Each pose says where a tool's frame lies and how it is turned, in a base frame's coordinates. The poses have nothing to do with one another.
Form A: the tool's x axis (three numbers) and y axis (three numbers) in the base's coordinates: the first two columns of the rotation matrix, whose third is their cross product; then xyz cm.
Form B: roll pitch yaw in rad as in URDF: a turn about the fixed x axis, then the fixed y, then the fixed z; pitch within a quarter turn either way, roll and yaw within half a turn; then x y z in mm. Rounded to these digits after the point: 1 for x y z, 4 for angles.
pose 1, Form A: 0.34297 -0.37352 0.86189 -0.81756 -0.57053 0.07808 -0.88 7.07 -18.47
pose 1, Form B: 2.9870 -1.0390 -0.8280 -8.8 70.7 -184.7
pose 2, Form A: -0.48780 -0.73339 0.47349 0.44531 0.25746 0.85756 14.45 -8.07 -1.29
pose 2, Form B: 1.3406 -0.4932 -2.1577 144.5 -80.7 -12.9
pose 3, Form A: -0.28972 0.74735 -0.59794 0.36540 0.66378 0.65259 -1.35 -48.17 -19.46
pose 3, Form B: 2.1903 0.6409 1.9406 -13.5 -481.7 -194.6
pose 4, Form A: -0.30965 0.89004 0.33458 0.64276 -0.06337 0.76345 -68.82 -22.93 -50.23
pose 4, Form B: 2.1972 -0.3412 1.9056 -688.2 -229.3 -502.3
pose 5, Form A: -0.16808 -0.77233 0.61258 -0.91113 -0.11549 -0.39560 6.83 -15.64 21.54
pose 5, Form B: -2.6174 -0.6593 -1.7851 68.3 -156.4 215.4
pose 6, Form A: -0.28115 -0.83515 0.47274 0.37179 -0.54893 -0.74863 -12.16 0.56 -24.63
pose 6, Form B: -1.0151 -0.4924 -1.8955 -121.6 5.6 -246.3
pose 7, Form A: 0.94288 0.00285 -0.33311 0.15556 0.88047 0.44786 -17.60 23.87 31.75
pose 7, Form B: 0.4949 0.3396 0.0030 -176.0 238.7 317.5
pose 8, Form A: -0.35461 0.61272 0.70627 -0.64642 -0.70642 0.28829 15.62 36.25 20.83
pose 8, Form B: 0.4194 -0.7842 2.0954 156.2 362.5 208.3
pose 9, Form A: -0.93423 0.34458 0.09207 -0.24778 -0.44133 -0.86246 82.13 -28.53 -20.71
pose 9, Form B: -1.0474 -0.0922 2.7882 821.3 -285.3 -207.1
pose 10, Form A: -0.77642 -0.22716 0.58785 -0.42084 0.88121 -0.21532 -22.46 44.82 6.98
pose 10, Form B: -2.8722 -0.6284 -2.8570 -224.6 448.2 69.8
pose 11, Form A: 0.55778 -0.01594 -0.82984 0.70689 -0.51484 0.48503 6.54 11.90 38.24
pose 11, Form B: 2.0880 0.9788 -0.0286 65.4 119.0 382.4
